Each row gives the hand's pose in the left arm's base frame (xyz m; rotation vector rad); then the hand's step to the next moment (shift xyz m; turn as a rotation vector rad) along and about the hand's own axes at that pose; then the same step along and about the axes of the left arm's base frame.
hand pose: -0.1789 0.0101 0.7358 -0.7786 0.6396 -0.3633
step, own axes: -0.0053 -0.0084 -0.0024 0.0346 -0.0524 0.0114
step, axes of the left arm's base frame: -0.0062 -0.0041 0.0070 0.0298 -0.0469 0.0314
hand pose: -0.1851 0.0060 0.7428 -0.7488 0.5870 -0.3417
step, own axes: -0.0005 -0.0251 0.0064 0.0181 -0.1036 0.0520
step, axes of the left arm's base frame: 0.0014 -0.0136 0.0220 0.0372 -0.0524 0.0982
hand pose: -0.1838 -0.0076 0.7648 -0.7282 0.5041 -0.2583
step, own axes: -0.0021 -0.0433 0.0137 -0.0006 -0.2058 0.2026
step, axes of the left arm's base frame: 0.0031 -0.0226 0.0393 0.0947 -0.0332 0.2708
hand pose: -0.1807 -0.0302 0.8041 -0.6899 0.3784 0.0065
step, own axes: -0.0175 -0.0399 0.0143 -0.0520 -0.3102 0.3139
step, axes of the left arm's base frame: -0.0063 -0.0199 0.0408 0.0980 -0.0387 0.4317
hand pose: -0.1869 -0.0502 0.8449 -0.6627 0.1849 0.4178
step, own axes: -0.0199 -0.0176 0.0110 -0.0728 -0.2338 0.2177
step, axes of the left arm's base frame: -0.0099 -0.0118 0.0242 0.0429 -0.0517 0.3207
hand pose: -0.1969 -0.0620 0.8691 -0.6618 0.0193 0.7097
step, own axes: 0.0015 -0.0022 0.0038 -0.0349 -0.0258 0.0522
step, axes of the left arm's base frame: 0.0017 0.0018 0.0039 -0.0215 -0.0057 0.0641
